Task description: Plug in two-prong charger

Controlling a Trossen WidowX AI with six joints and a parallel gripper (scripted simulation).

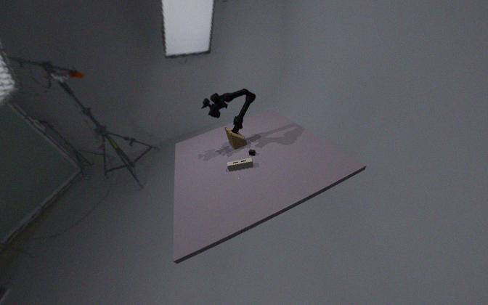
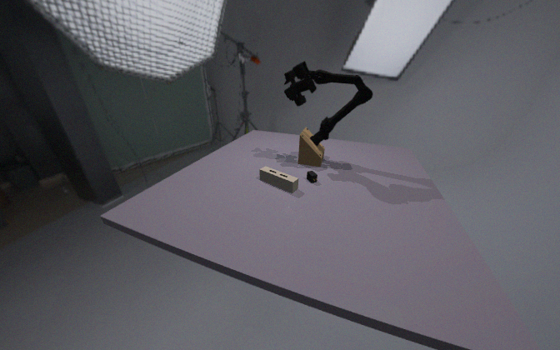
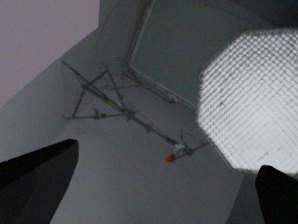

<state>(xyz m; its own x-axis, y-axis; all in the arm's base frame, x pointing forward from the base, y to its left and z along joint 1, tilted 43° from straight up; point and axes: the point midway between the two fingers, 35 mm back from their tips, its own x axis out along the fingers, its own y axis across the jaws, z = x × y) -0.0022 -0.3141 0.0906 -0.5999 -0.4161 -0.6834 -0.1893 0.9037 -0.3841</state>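
Right now the charger is 330 mm ahead of my gripper tip, 260 mm to the left of it and 360 mm below it.
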